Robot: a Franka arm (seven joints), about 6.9 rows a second.
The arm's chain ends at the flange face. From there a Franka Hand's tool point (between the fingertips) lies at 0.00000 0.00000 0.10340 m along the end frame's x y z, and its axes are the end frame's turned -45 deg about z.
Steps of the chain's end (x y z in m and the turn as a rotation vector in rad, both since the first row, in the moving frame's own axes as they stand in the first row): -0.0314, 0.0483, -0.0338, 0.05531, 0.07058, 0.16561; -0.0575, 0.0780, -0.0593, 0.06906, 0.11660, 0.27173; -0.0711, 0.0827, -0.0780, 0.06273, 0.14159, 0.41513; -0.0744, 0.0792, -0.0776, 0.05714, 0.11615, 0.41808
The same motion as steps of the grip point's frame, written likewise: -0.0473, 0.0138, -0.0342, -0.01080, 0.08902, 0.16561; -0.0829, 0.0197, -0.0602, -0.03362, 0.13128, 0.27173; -0.0955, 0.0168, -0.0792, -0.05576, 0.14448, 0.41513; -0.0972, 0.0102, -0.0785, -0.04173, 0.12253, 0.41808
